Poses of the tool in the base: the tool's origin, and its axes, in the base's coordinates. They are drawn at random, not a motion.
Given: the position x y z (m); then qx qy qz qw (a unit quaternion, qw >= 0).
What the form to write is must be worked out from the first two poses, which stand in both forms.
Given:
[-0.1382, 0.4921, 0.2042, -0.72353, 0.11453, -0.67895, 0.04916]
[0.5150, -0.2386, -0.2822, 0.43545, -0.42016, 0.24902, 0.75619]
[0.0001, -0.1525, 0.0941, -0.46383, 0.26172, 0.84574, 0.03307]
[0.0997, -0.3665, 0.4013, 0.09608, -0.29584, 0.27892, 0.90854]
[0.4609, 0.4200, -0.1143, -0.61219, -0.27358, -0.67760, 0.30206]
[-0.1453, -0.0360, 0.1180, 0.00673, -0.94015, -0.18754, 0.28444]
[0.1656, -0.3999, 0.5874, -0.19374, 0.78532, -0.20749, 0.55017]
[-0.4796, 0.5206, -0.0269, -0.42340, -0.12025, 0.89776, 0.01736]
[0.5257, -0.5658, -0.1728, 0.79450, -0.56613, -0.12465, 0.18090]
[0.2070, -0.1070, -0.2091, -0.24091, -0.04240, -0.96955, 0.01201]
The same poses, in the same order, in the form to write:
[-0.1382, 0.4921, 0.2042, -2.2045, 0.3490, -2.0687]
[0.5150, -0.2386, -0.2822, 0.9494, -0.9161, 0.5429]
[0.0001, -0.1525, 0.0941, -1.4273, 0.8053, 2.6024]
[0.0997, -0.3665, 0.4013, 0.1982, -0.6104, 0.5755]
[0.4609, 0.4200, -0.1143, -1.6234, -0.7255, -1.7968]
[-0.1453, -0.0360, 0.1180, 0.0180, -2.5151, -0.5017]
[0.1656, -0.3999, 0.5874, -0.4586, 1.8587, -0.4911]
[-0.4796, 0.5206, -0.0269, -1.3156, -0.3737, 2.7896]
[0.5257, -0.5658, -0.1728, 2.2440, -1.5990, -0.3521]
[0.2070, -0.1070, -0.2091, -0.7511, -0.1322, -3.0228]

